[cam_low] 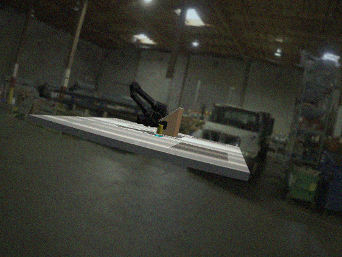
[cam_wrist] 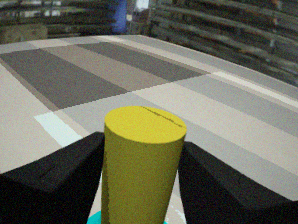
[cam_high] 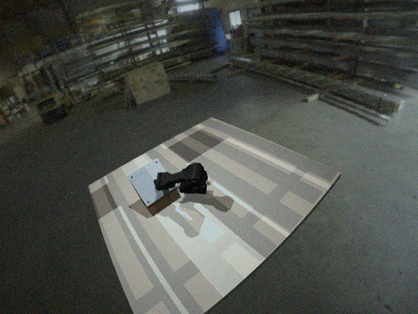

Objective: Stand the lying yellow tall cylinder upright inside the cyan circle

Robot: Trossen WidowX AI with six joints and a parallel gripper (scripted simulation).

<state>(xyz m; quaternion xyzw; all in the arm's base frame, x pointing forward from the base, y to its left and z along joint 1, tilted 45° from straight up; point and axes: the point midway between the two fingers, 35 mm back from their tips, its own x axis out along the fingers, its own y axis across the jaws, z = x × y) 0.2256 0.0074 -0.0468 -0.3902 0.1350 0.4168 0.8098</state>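
Right now my gripper tip is 70 mm above the cyan circle. From my gripper tip the other things lie so: yellow tall cylinder: 20 mm below.
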